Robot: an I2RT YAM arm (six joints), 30 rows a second.
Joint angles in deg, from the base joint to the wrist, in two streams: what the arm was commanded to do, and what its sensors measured. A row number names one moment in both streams.
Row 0, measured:
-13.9 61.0 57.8 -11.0 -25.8 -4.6
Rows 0 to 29, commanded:
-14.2 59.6 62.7 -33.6 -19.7 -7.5
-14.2 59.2 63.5 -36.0 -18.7 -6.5
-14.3 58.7 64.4 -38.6 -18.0 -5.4
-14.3 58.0 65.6 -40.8 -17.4 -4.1
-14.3 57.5 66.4 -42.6 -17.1 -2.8
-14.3 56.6 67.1 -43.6 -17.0 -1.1
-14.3 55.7 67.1 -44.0 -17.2 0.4
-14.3 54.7 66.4 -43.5 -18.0 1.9
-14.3 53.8 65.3 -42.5 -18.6 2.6
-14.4 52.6 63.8 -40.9 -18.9 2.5
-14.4 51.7 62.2 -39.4 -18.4 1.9
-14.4 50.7 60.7 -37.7 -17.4 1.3
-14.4 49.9 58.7 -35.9 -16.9 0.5
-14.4 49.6 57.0 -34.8 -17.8 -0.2
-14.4 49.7 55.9 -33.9 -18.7 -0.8
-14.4 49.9 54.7 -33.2 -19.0 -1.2
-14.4 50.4 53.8 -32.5 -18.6 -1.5
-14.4 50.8 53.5 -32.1 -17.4 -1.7
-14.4 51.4 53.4 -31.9 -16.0 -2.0
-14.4 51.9 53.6 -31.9 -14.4 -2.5
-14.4 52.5 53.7 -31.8 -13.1 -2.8
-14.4 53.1 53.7 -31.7 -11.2 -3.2
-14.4 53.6 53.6 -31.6 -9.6 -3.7
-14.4 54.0 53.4 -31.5 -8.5 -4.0
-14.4 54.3 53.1 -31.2 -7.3 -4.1
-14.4 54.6 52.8 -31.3 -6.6 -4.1
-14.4 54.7 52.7 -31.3 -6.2 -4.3
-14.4 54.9 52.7 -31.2 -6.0 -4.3
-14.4 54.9 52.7 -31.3 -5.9 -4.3
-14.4 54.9 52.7 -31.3 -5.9 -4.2
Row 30, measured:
-14.2 55.2 53.2 -32.7 -8.5 -3.4
